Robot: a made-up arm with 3 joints. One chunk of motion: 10 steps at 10 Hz.
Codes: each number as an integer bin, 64 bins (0 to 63) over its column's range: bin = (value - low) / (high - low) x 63, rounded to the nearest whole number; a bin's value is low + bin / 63 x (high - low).
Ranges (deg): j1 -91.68..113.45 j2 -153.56..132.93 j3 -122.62..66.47
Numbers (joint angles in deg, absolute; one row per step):
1: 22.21 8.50 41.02
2: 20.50 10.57 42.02
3: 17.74 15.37 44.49
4: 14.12 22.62 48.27
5: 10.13 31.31 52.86
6: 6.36 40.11 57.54
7: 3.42 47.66 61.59
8: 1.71 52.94 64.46
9: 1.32 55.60 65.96
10: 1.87 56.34 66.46
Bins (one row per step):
1: 35 36 55
2: 34 36 55
3: 34 37 56
4: 32 39 57
5: 31 41 58
6: 30 43 60
7: 29 44 61
8: 29 45 62
9: 29 46 63
10: 29 46 63

